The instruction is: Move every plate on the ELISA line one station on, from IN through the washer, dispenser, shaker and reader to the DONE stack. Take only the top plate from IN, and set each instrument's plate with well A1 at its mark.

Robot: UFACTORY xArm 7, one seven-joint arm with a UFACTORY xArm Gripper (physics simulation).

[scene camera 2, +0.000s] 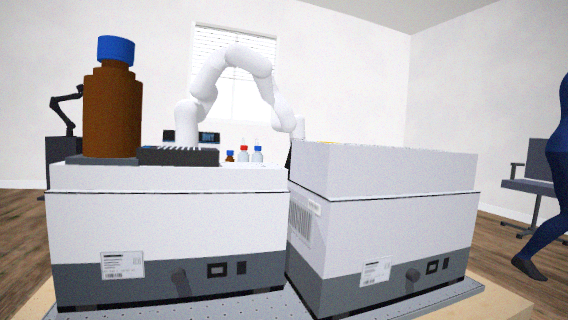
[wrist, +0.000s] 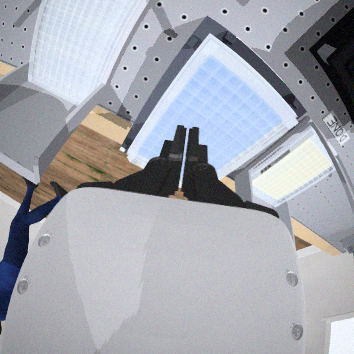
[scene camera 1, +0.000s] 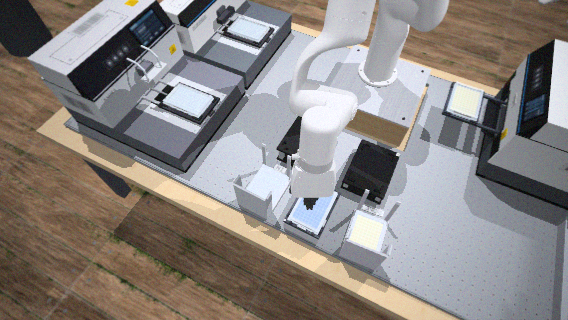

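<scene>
My gripper is shut and empty, its closed tips over the blue plate; the height between them is hard to tell. The blue plate lies in a dark-edged nest between two walled stacks. The left stack shows a pale top plate. The stack by the DONE label shows a yellow top plate. One pale plate lies on the front left instrument, another pale plate on the back left one. A yellow plate lies on the right instrument's carrier. Well marks are too small to read.
Stack walls and thin guide posts stand close on both sides of the gripper. A black box stands behind the DONE stack, and another dark box is partly behind the arm. A large brown bottle stands on an instrument.
</scene>
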